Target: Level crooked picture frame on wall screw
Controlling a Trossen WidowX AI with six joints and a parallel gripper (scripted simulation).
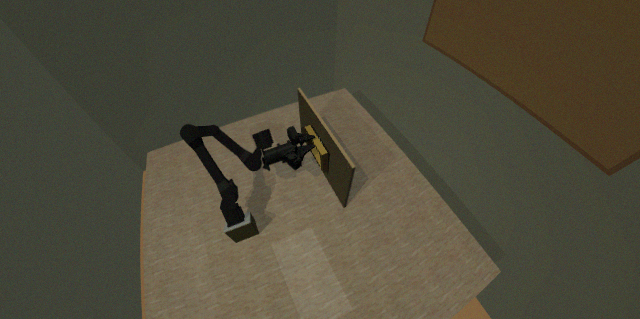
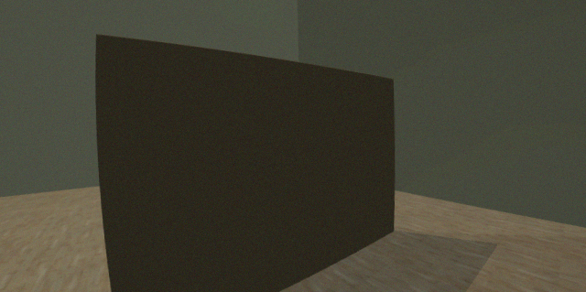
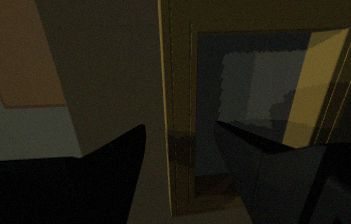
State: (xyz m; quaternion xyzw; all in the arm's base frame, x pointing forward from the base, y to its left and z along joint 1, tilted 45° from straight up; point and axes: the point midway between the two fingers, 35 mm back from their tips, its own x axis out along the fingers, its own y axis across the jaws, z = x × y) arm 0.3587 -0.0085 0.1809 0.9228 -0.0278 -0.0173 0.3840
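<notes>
My gripper tip is 50 mm above the yellow picture frame and 10 mm short of it. From my gripper tip the other things lie so: wall board (60 mm below, 30 mm ahead, 10 mm to the left).
</notes>
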